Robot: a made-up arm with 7 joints. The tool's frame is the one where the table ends. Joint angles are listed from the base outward.
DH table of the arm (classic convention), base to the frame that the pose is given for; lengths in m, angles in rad. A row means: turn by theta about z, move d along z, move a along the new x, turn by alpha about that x. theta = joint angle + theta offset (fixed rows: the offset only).
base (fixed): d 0, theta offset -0.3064, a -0.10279, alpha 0
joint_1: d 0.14, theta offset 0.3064, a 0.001, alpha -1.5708
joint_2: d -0.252, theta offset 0, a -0.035, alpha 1.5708
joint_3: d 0.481, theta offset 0, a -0.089, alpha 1.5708
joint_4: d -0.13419, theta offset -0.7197, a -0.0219, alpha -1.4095
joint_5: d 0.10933, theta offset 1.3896, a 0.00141, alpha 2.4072
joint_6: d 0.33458, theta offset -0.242, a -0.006, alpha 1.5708
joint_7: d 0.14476, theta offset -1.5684, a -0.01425, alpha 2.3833
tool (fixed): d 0.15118, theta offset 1.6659, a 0, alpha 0
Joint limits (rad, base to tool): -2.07..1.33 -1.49..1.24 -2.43..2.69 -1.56..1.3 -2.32..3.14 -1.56..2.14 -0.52..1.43
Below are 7 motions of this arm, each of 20 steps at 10 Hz.
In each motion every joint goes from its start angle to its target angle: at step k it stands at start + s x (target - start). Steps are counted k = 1, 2, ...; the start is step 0. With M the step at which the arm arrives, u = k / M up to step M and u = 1 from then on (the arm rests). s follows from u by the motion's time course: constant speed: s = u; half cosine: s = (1 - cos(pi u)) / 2; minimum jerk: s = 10 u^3 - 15 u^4 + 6 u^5.
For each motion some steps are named. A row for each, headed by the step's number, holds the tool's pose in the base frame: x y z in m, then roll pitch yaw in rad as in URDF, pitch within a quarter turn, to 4 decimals.
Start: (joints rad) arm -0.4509 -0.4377 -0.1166 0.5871 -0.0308 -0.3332 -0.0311
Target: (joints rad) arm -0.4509 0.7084 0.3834 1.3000 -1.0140 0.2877 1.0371
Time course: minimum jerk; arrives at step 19
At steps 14, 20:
14: -0.1019 -0.2811 0.4768 -0.7171 -0.1431 2.4637
20: -0.0603 -0.2899 0.4612 -0.6486 -0.3003 2.2572

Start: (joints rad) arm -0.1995 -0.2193 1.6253 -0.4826 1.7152 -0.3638 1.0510
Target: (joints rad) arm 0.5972 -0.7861 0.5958 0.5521 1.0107 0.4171 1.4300
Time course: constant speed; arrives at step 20
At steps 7, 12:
7: -0.5224 -0.2469 0.3572 -0.8106 -0.1549 -0.0362
12: -0.4667 -0.2464 0.3126 -0.3612 -0.3879 -0.4498

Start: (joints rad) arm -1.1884 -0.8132 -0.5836 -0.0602 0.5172 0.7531 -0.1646
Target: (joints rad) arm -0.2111 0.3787 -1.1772 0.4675 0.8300 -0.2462 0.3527
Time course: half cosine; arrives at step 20
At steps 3, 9, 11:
3: -0.2227 0.1476 0.2711 -2.2923 1.0535 1.5984
9: -0.1937 -0.0699 0.3789 -1.5825 0.8062 2.5472
11: -0.1346 -0.1594 0.3991 -1.3781 0.6249 2.8570

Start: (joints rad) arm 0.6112 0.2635 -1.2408 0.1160 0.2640 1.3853 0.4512
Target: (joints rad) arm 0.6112 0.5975 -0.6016 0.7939 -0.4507 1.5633 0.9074
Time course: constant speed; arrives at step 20
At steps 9, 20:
9: 0.1053 0.0173 0.3893 -0.9444 -0.0023 2.0714
20: 0.1680 0.0168 0.4061 -0.8638 0.0811 1.9662

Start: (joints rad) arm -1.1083 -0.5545 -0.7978 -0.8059 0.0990 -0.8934 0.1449
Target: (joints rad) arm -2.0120 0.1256 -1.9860 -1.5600 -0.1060 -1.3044 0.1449
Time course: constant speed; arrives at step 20
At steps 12, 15, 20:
12: -0.0721 0.0865 0.4108 -2.6746 0.4845 1.7079
15: -0.0675 0.0070 0.4384 -2.8296 0.4343 1.3660
20: -0.1371 -0.1273 0.4600 -3.0000 0.3527 0.8095

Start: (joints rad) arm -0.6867 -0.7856 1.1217 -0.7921 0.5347 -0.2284 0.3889
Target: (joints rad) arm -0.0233 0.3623 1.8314 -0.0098 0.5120 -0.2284 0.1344
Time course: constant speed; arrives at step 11
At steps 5, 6, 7, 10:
5: -0.4318 -0.2009 0.3094 -1.7607 -0.0869 -0.7372
6: -0.3895 -0.2203 0.3302 -1.7536 0.0376 -0.6050
7: -0.3460 -0.2348 0.3485 -1.7324 0.1667 -0.4745
10: -0.2141 -0.2506 0.3929 -1.5697 0.5647 -0.0556

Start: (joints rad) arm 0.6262 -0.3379 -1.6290 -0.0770 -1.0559 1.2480 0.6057
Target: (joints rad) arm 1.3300 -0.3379 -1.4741 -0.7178 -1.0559 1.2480 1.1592
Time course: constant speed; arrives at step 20
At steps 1, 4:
1: -0.1578 -0.0477 0.4861 -0.5334 -0.2603 0.8071
4: -0.1592 -0.0567 0.5017 -0.3763 -0.3065 0.8887

